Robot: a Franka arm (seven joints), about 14 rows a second.
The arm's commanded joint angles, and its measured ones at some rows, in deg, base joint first. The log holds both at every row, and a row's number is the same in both.
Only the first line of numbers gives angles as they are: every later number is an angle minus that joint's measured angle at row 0.
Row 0, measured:
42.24 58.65 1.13 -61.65 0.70 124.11 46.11
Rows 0 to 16, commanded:
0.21 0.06 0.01 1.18 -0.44 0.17 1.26
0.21 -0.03 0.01 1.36 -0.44 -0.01 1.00
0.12 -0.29 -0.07 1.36 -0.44 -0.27 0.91
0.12 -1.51 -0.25 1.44 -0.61 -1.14 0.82
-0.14 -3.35 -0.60 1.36 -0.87 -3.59 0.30
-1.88 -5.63 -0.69 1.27 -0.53 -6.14 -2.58
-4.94 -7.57 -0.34 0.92 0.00 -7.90 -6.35
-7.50 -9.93 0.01 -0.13 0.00 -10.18 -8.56
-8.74 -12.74 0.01 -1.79 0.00 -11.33 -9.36
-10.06 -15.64 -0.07 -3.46 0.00 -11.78 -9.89
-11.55 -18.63 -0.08 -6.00 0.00 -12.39 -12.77
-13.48 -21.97 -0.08 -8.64 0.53 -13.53 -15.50
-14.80 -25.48 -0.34 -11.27 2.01 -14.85 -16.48
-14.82 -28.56 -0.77 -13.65 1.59 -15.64 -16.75
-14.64 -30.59 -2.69 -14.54 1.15 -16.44 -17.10
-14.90 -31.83 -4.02 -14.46 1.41 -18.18 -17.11
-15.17 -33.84 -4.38 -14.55 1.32 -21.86 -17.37
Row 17, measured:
-15.17 -27.98 -2.96 -9.73 0.68 -18.55 -15.82
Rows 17 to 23, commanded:
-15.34 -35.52 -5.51 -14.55 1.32 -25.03 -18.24
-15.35 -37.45 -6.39 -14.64 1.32 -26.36 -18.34
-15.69 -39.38 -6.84 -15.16 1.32 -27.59 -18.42
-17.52 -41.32 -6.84 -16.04 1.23 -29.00 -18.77
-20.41 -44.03 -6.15 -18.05 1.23 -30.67 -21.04
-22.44 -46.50 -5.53 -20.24 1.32 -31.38 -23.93
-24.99 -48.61 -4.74 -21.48 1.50 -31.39 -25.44
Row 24, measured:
-20.16 -41.87 -6.55 -14.61 0.66 -31.45 -21.07
